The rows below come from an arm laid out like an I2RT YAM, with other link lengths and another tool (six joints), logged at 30 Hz.
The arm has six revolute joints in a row. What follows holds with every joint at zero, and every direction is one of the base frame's. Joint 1 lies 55.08 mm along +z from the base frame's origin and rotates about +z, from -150.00 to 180.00 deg. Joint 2 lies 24.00 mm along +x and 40.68 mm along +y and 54.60 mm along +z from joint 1 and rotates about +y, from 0.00 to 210.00 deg. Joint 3 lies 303.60 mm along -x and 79.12 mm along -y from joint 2 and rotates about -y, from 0.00 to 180.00 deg. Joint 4 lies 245.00 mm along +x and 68.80 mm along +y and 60.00 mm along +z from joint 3 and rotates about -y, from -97.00 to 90.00 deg. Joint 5 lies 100.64 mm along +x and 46.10 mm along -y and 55.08 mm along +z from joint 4 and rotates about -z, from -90.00 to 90.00 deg. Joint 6 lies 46.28 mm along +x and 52.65 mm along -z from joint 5 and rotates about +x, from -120.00 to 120.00 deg. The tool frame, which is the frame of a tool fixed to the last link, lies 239.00 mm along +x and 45.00 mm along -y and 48.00 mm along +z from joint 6; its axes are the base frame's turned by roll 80.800, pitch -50.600 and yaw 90.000 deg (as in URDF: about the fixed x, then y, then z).
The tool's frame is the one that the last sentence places.
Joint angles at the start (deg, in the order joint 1, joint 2, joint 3, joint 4, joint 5, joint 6):
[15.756 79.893 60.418 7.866 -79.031 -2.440]
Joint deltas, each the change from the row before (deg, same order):
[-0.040 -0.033 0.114 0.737 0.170 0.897]
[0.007 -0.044 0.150 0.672 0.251 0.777]
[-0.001 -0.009 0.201 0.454 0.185 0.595]
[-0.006 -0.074 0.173 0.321 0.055 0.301]
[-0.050 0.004 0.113 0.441 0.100 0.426]
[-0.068 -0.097 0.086 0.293 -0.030 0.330]
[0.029 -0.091 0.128 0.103 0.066 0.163]
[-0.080 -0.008 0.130 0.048 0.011 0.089]
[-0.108 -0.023 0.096 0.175 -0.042 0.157]
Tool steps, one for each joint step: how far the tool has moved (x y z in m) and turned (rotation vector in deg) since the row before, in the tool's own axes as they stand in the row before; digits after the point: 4 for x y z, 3 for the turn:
[0.0017 0.0027 -0.0002 -0.274 -0.010 0.030]
[0.0019 0.0027 0.0001 -0.295 -0.019 -0.077]
[0.0017 0.0024 0.0001 -0.228 -0.009 -0.058]
[0.0023 0.0015 0.0000 -0.120 0.090 -0.244]
[0.0012 0.0019 -0.0002 -0.191 0.016 -0.110]
[0.0019 0.0011 -0.0004 -0.095 0.080 -0.123]
[0.0017 0.0007 0.0001 -0.068 0.049 -0.147]
[0.0007 0.0011 -0.0004 -0.101 -0.004 -0.093]
[0.0011 0.0011 -0.0006 -0.096 0.037 -0.124]

